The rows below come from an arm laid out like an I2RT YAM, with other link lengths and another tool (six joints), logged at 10 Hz.
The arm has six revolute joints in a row. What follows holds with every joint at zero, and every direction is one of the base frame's. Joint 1 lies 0.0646 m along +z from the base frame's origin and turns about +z. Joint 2 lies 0.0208 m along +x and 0.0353 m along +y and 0.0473 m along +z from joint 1 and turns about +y. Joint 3 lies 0.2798 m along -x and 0.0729 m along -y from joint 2 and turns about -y. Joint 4 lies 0.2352 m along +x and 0.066 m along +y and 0.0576 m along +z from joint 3 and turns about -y. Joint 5 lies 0.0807 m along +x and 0.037 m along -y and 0.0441 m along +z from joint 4 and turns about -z. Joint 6 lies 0.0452 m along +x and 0.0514 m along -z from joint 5 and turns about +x. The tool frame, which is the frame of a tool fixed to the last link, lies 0.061 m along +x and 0.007 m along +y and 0.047 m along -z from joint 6; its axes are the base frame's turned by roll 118.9, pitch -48.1 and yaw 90 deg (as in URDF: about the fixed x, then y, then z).
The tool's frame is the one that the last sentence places.
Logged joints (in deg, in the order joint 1, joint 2, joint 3, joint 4, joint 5, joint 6), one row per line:
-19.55, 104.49, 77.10, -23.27, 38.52, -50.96
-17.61, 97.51, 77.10, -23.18, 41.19, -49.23
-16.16, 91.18, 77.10, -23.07, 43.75, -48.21
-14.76, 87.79, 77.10, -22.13, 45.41, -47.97
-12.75, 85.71, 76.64, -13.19, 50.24, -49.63
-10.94, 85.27, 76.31, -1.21, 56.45, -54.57
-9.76, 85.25, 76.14, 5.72, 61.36, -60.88
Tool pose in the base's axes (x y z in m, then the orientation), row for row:
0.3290, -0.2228, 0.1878, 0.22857, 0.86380, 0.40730, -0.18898
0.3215, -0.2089, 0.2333, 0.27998, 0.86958, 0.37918, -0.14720
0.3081, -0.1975, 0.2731, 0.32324, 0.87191, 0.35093, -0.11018
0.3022, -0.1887, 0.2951, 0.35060, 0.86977, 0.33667, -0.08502
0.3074, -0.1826, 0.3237, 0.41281, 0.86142, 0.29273, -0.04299
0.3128, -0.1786, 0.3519, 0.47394, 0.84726, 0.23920, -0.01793
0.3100, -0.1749, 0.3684, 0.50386, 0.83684, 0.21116, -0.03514
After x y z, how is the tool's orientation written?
As a quaternion, w x y z.
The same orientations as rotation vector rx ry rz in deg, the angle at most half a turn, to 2 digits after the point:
136.26, 64.25, -29.81
133.59, 58.25, -22.61
131.09, 52.76, -16.57
129.05, 49.95, -12.61
124.12, 42.18, -6.19
118.75, 33.53, -2.51
115.76, 29.21, -4.86

